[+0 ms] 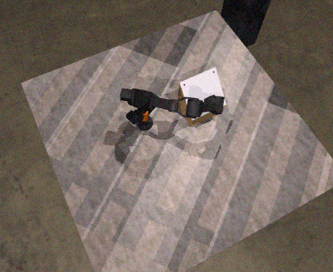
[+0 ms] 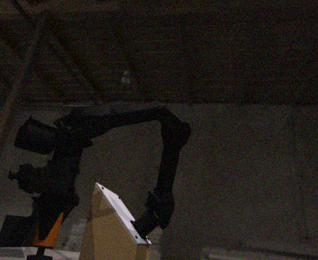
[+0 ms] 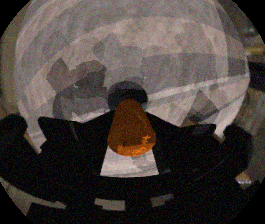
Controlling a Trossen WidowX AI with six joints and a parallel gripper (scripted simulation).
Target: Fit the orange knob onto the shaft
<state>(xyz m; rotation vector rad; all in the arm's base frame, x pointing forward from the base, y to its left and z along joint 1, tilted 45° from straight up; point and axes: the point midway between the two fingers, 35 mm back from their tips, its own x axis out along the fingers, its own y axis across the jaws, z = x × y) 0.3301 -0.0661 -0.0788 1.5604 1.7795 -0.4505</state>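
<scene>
Now: gripper tip 4 cm above the dark pedestal. Round my gripper tip: orange knob 2 cm above.
</scene>
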